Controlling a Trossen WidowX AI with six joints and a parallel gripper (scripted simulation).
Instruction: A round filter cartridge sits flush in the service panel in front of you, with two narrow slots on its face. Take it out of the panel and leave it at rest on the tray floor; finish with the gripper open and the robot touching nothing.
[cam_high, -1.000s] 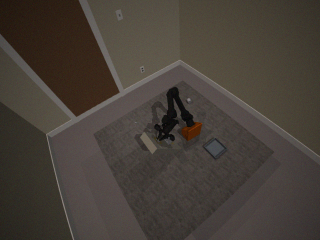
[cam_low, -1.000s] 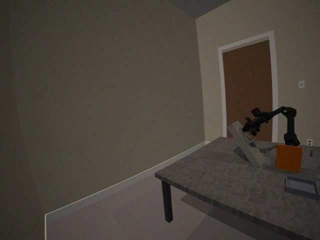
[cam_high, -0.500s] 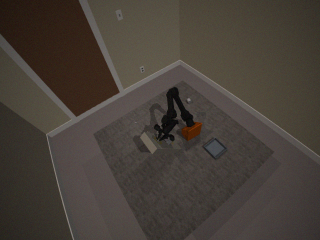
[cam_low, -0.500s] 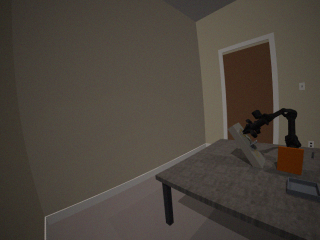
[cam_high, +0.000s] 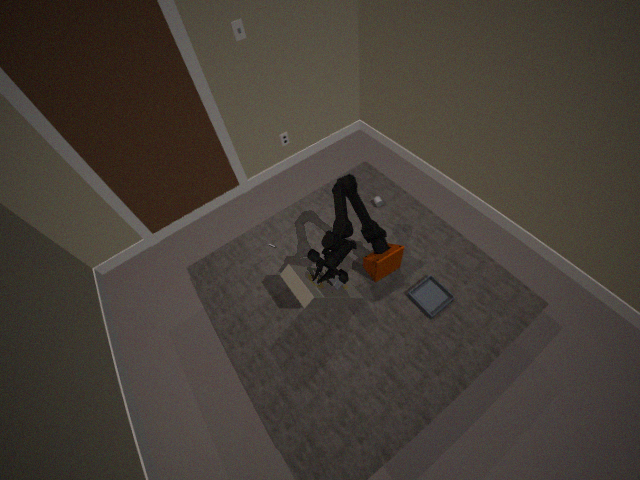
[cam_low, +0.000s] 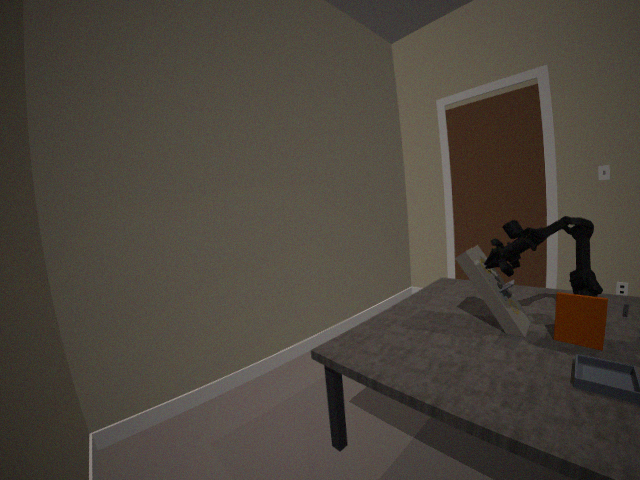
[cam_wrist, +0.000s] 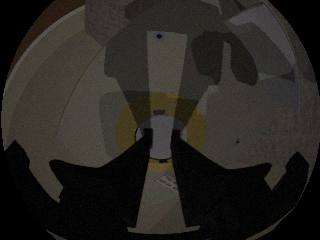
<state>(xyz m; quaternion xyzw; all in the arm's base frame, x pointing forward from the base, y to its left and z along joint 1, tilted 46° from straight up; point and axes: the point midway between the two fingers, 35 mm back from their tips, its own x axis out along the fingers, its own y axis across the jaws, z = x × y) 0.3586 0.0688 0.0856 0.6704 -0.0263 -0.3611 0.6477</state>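
Right now the round filter cartridge is 1 cm ahead of my gripper tip and 1 cm below it. Also, from my gripper tip: service panel 3 cm behind, 8 cm below; then grey tray 41 cm behind, 30 cm to the left, 25 cm below.
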